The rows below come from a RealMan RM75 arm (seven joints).
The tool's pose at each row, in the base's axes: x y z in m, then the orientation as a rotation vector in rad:
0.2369, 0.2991, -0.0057, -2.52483, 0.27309, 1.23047
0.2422, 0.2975, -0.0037, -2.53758, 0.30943, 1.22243
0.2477, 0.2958, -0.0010, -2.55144, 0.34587, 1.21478
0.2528, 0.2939, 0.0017, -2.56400, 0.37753, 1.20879
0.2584, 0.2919, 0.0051, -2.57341, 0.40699, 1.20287
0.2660, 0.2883, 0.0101, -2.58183, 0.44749, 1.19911
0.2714, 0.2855, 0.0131, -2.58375, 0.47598, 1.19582
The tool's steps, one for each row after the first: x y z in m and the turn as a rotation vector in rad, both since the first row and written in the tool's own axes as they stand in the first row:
0.0017, -0.0005, -0.0056, 0.00075, 0.01382, 0.02517
0.0030, -0.0012, -0.0118, -0.00003, 0.02780, 0.05088
0.0040, -0.0015, -0.0178, -0.00179, 0.03971, 0.07356
0.0048, -0.0020, -0.0246, -0.00171, 0.05012, 0.09399
0.0056, -0.0020, -0.0343, -0.00008, 0.06024, 0.12211
0.0066, -0.0016, -0.0410, 0.00437, 0.06629, 0.14074

